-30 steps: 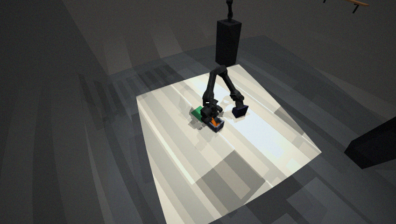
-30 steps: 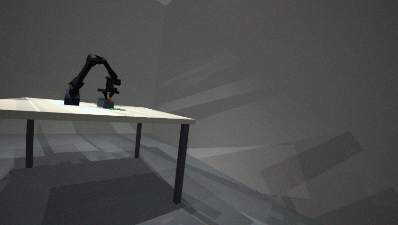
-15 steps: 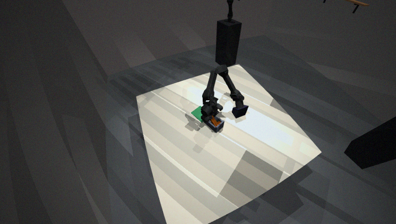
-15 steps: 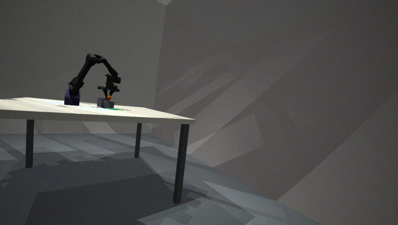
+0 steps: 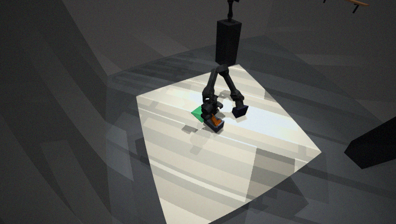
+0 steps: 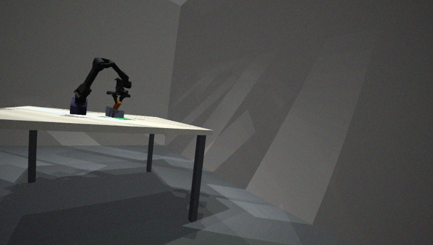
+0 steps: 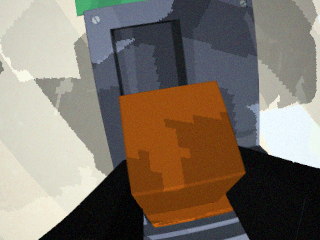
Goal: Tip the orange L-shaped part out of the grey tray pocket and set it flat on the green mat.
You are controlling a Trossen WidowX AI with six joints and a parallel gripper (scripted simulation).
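Right now the green mat is 1 cm ahead of my gripper tip, 14 cm to the right of it and 13 cm below it. Round my gripper tip: orange L-shaped part (2 cm behind, 3 cm to the left, 3 cm below).
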